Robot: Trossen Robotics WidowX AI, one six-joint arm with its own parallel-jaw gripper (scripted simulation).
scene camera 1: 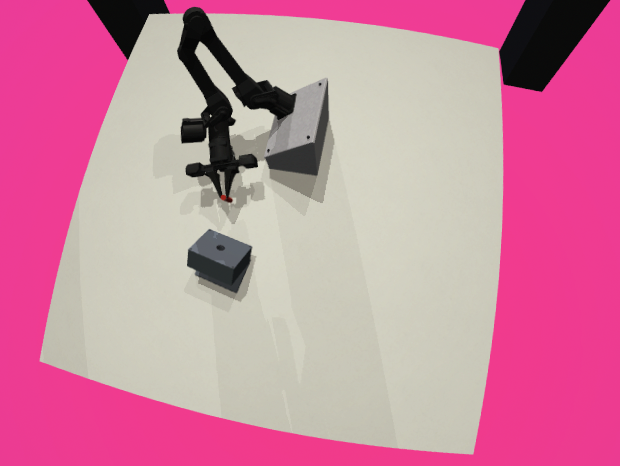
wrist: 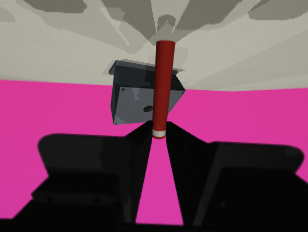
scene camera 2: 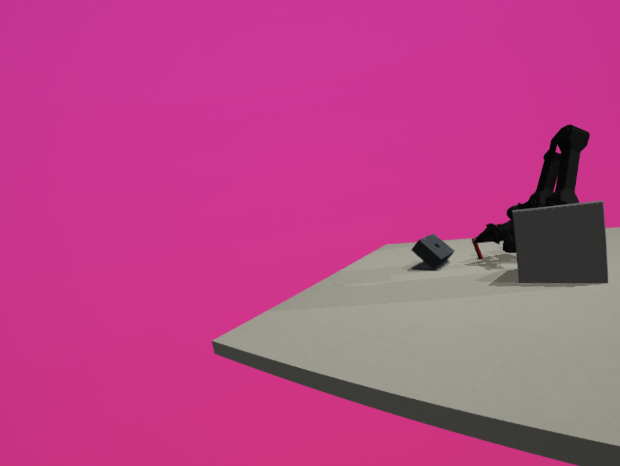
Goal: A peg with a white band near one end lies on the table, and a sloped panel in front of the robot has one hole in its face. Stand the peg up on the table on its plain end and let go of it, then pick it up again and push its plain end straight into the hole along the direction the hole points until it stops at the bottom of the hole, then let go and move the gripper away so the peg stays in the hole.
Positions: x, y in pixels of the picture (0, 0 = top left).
Labels:
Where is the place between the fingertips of my gripper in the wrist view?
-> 159, 125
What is my gripper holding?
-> A red peg.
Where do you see a dark sloped panel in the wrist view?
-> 127, 106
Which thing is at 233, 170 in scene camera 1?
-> My gripper.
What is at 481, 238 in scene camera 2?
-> My gripper.

